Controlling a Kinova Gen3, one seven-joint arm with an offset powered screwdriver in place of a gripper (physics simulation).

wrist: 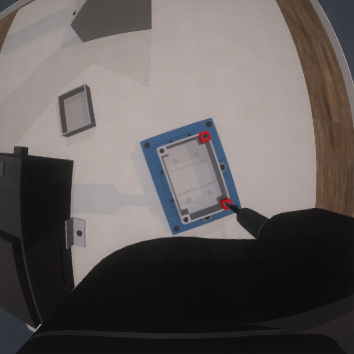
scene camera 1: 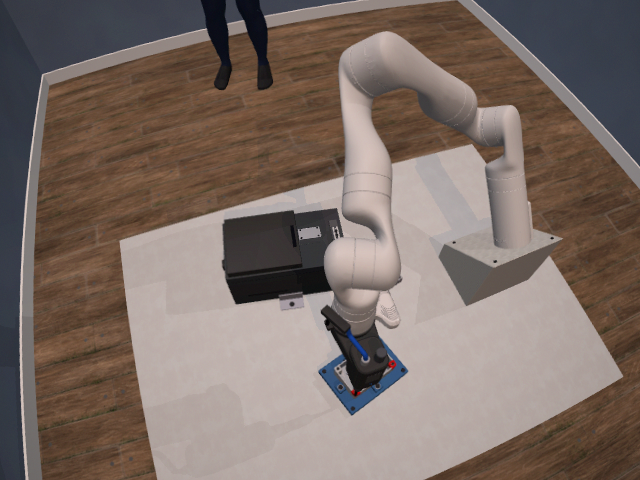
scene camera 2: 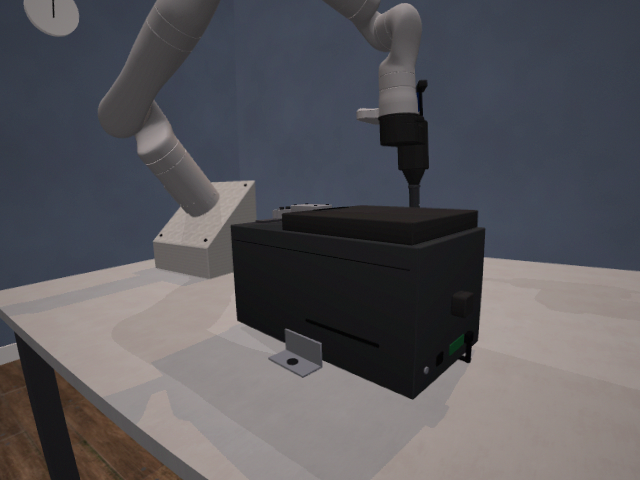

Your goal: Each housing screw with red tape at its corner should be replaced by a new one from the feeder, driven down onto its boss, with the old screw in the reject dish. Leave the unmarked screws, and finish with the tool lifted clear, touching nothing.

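Seen in the pictures: end effector, tool point: [wrist: 230,206] [scene camera 1: 355,394]; arm's base, origin of the base link: [scene camera 1: 512,241] [scene camera 2: 204,203].
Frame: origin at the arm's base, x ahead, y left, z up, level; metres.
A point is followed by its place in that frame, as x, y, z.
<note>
The grey housing [wrist: 192,172] {0.443, 0.095, -0.137} sits on a blue plate [scene camera 1: 364,398] {0.477, 0.153, -0.140} [wrist: 157,180] {0.449, 0.036, -0.140}. Red tape marks two corners in the wrist view, an upper right corner [wrist: 204,136] {0.392, 0.115, -0.098} and a lower right corner [wrist: 226,203] {0.493, 0.136, -0.096}. The unmarked screws sit at the upper left [wrist: 162,150] {0.405, 0.052, -0.096} and lower left [wrist: 186,219] {0.509, 0.074, -0.098}. My screwdriver tip [wrist: 230,205] {0.496, 0.141, -0.093} is at the lower right taped corner; contact and any screw on the bit cannot be made out. In scene camera 2 the tip is hidden behind the black feeder [scene camera 1: 261,242] {0.560, -0.241, 0.010} [scene camera 2: 330,289] {0.532, -0.320, -0.064} [wrist: 45,210] {0.469, -0.141, -0.068}. The reject dish [wrist: 76,111] {0.295, -0.111, -0.154} looks empty.
A small metal bracket [scene camera 1: 291,298] {0.530, -0.153, -0.149} [scene camera 2: 303,340] {0.492, -0.313, -0.132} [wrist: 71,230] {0.527, -0.153, -0.148} stands against the feeder's side. The arm's grey pedestal [scene camera 1: 496,273] {0.097, 0.057, 0.007} [scene camera 2: 232,248] [wrist: 117,20] {0.122, -0.009, -0.114} stands on the table. A person's legs [scene camera 1: 255,31] show beyond the table, and a wall clock [scene camera 2: 43,15] hangs behind.
</note>
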